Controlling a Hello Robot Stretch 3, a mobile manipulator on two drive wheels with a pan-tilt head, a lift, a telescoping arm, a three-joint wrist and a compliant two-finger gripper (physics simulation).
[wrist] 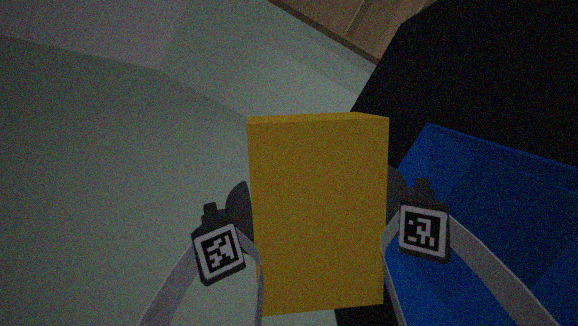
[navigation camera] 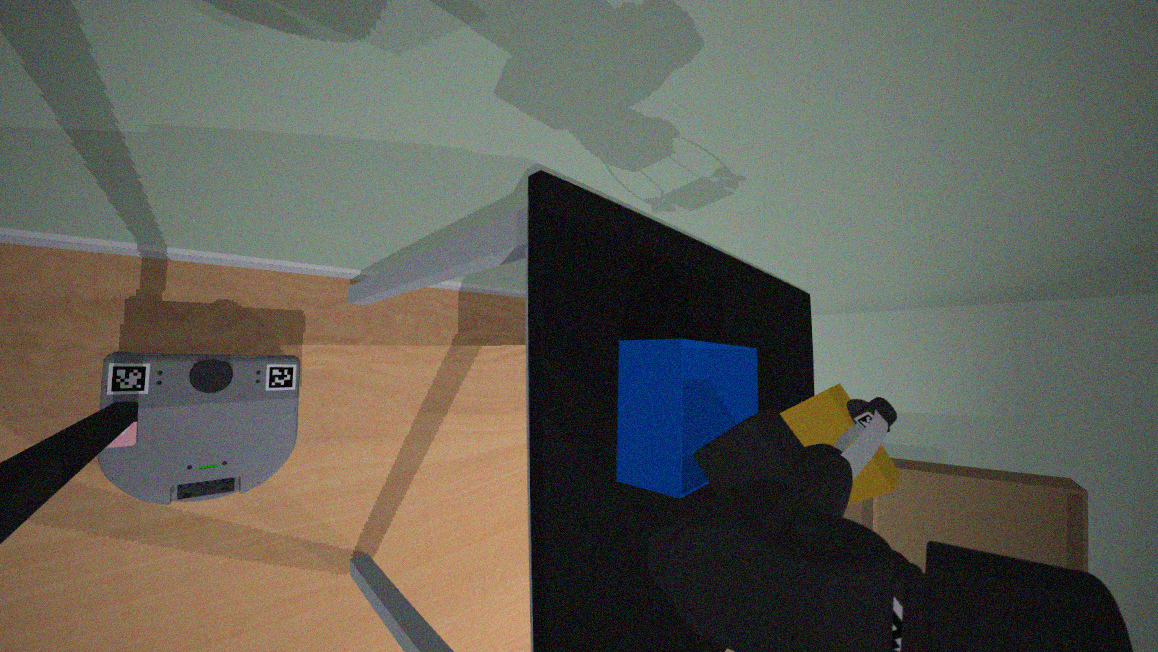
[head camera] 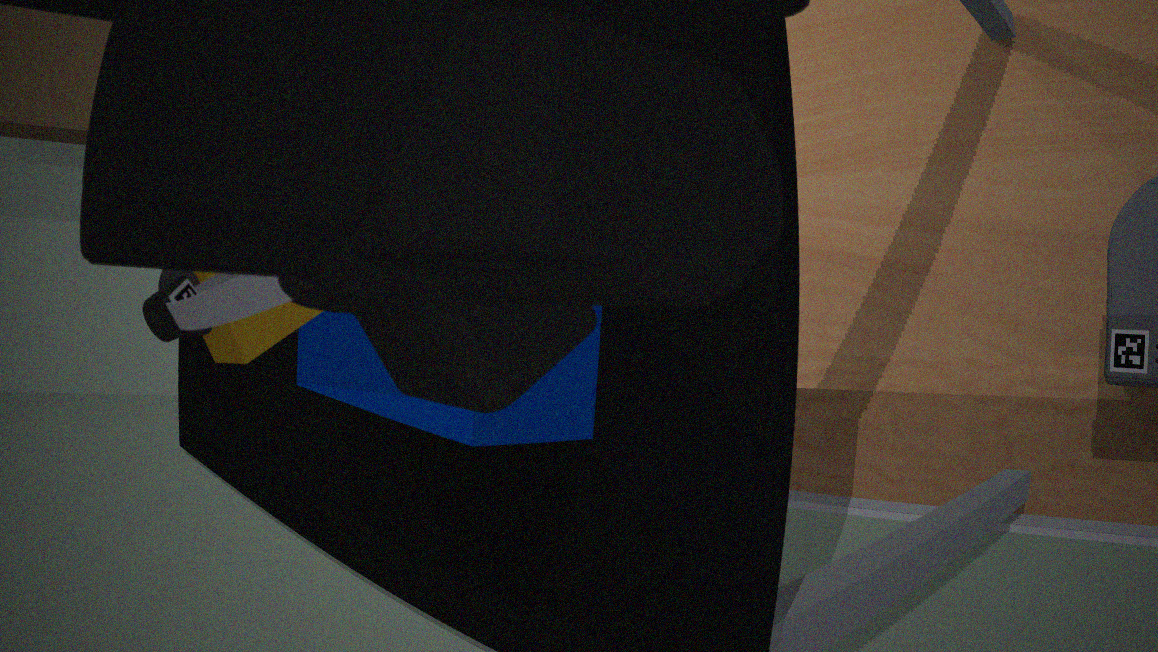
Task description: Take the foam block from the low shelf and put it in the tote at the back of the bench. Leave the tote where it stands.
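Places are measured from the robot's base along level axes (x left, y down, z back), in centimetres.
Where they show: gripper, fingertip midpoint: [wrist: 313,197] [navigation camera: 831,437]; robot's base, link origin: [navigation camera: 211,374].
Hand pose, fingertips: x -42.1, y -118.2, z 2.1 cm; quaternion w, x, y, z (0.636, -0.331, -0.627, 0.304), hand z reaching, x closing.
Things, the pixels of their top centre, and the offset from my fingertips. Level surfaces: height alone.
- yellow foam block, top centre: [head camera: 145,241] [wrist: 223,158] [navigation camera: 900,453] dy -5.5, dx +2.3, dz +0.3 cm
- blue tote, top centre: [head camera: 369,278] [wrist: 430,214] [navigation camera: 727,408] dy +16.8, dx -16.2, dz +0.2 cm
- black bench top, surface height: dy +26.8 cm
- wood floor, surface height: dy +118.1 cm
The yellow foam block [head camera: 235,341] [navigation camera: 814,417] [wrist: 320,190] is between the two fingertips of my gripper [wrist: 313,197], which is shut on it and holds it up in the air. The blue tote [head camera: 534,417] [navigation camera: 650,413] [wrist: 465,170] stands on the black bench top [head camera: 364,477] [navigation camera: 583,267] [wrist: 500,75]. In the navigation camera the block shows to the right of the tote, overlapping the bench's right-hand edge. In the wrist view the tote is right of the block, partly behind a finger. My dark arm and wrist hide much of the tote in the head camera. The low shelf cannot be made out.
Grey beams [head camera: 907,558] [navigation camera: 445,251] show beside the bench. My grey base [navigation camera: 202,429] is on the wood floor [navigation camera: 429,421] at the left in the navigation camera. A brown wooden structure [navigation camera: 980,510] and a pale green wall [navigation camera: 972,202] show beyond the bench.
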